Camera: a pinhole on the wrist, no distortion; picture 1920 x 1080 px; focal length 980.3 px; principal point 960.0 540.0 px. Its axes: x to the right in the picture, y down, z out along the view. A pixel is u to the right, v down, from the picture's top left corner.
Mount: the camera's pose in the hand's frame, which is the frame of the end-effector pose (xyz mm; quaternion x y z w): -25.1 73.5 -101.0 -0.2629 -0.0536 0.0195 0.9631
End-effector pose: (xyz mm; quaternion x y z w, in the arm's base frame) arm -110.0 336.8 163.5 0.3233 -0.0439 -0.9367 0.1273
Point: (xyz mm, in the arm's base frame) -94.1 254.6 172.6
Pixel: 1406 71
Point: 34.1 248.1 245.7
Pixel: 57 632
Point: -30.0 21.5 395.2
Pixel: 827 893
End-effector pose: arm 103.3 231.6 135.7 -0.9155 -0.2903 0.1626 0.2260
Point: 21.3 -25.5 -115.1
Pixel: 640 658
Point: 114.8 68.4 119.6
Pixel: 363 792
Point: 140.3 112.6 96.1
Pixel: 954 566
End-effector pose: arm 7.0 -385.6 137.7 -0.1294 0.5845 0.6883 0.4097
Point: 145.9 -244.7 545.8
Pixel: 430 318
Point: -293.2 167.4 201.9
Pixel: 1846 337
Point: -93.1 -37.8 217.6
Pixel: 1558 111
